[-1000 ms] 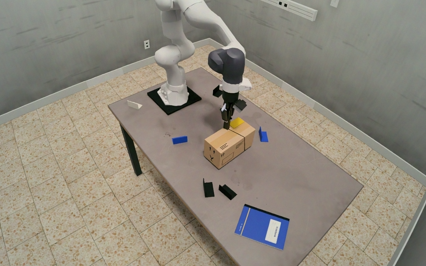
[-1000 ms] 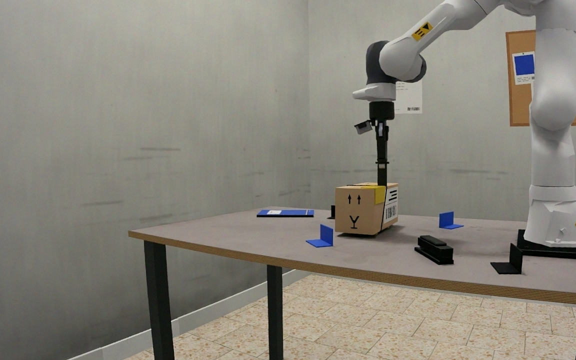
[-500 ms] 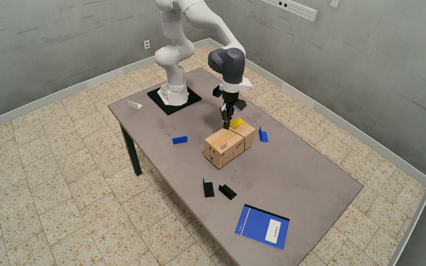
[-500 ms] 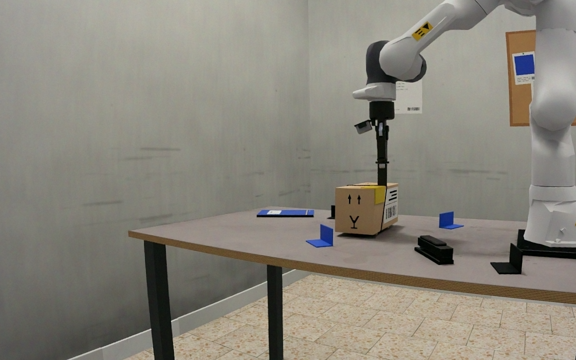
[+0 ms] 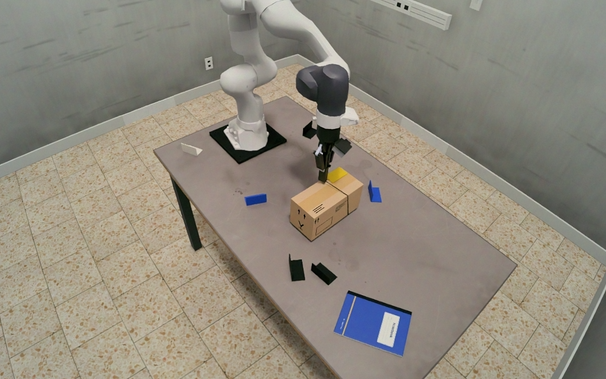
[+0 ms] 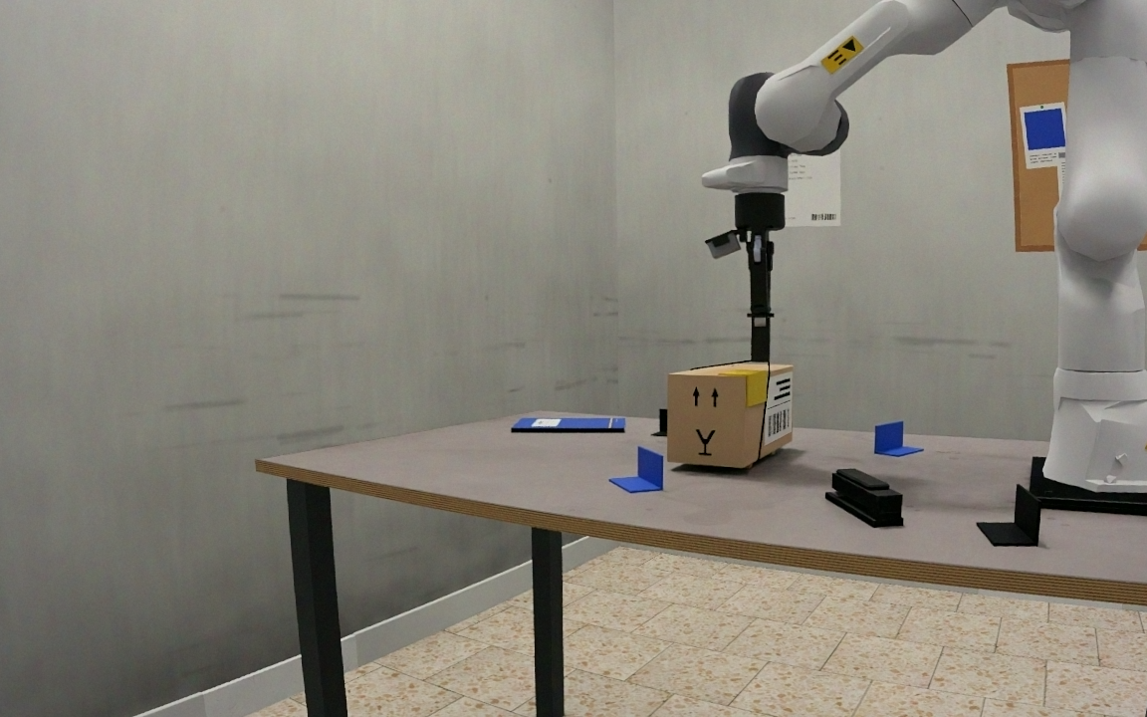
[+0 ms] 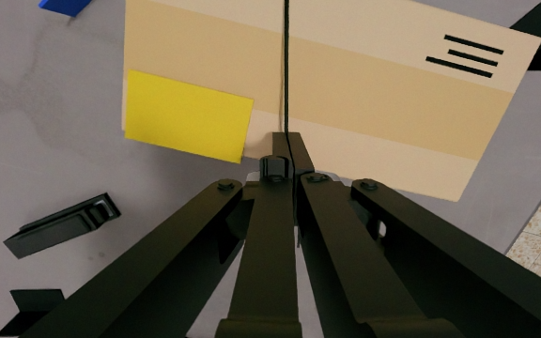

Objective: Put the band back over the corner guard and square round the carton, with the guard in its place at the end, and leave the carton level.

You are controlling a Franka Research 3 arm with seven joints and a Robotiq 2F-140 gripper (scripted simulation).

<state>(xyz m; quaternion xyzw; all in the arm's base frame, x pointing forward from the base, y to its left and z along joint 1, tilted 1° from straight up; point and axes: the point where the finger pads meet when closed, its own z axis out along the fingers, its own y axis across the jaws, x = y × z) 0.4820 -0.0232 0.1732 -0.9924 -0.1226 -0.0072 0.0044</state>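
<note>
Now: the yellow corner guard 1 cm behind my hand, 7 cm to the left of it and 6 cm below it. Also, from my hand: brown carton: 5 cm ahead, 1 cm to the right, 11 cm below; then blue notebook: 46 cm ahead, 19 cm to the right, 18 cm below.
</note>
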